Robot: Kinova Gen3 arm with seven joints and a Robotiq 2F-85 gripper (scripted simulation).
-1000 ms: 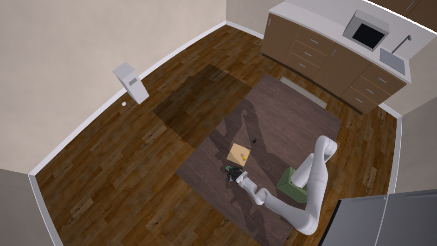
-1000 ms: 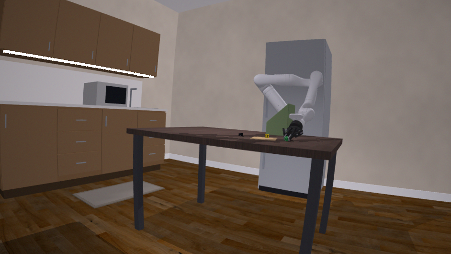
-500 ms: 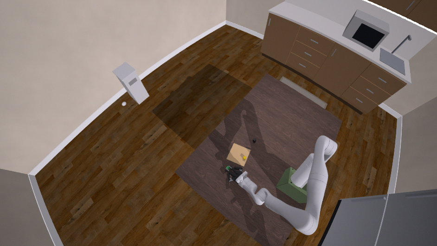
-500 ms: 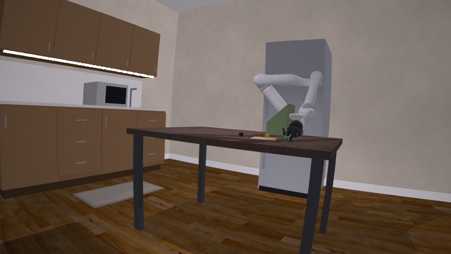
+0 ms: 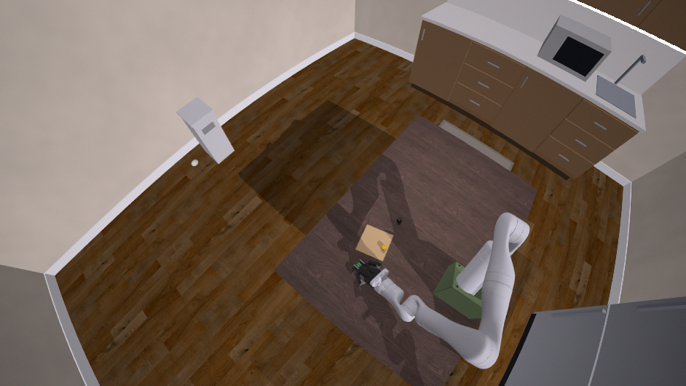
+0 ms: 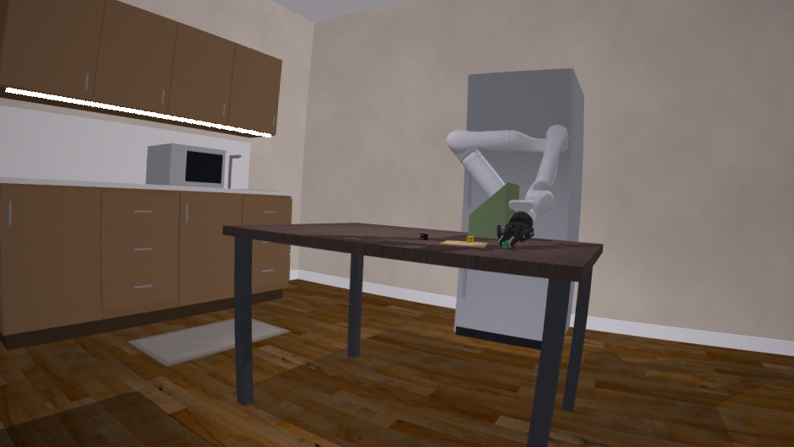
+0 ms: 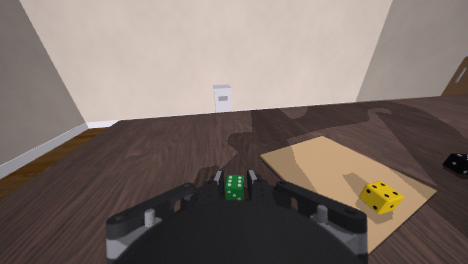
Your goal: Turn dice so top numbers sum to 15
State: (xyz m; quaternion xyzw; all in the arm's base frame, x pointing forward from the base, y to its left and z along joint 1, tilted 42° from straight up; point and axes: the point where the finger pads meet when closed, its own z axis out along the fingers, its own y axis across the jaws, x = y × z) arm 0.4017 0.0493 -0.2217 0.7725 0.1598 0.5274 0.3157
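My hand is 10 mm above the green die. Also, from my hand: black die 300 mm to the right, 10 mm below; then yellow die 30 mm behind, 140 mm to the right, 10 mm below; then tan mat 20 mm ahead, 130 mm to the right, 20 mm below.
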